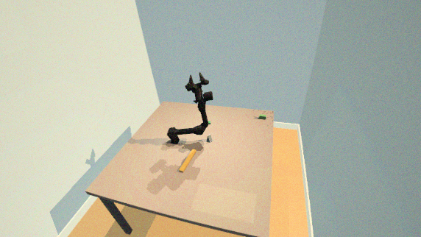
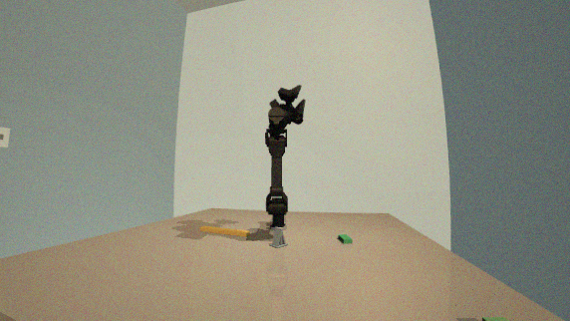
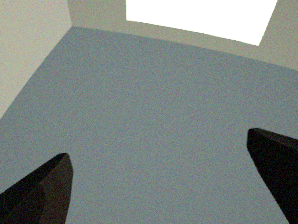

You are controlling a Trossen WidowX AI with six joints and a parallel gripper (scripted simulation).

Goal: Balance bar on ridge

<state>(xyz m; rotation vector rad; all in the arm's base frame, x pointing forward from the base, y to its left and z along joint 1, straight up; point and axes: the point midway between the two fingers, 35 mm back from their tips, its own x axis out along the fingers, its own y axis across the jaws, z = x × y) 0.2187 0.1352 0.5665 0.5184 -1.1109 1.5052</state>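
The bar is 1 cm behind my gripper tip, 35 cm to the right of it and 59 cm below it. Also, from my gripper tip: green block 53 cm ahead, 35 cm to the left, 58 cm below.
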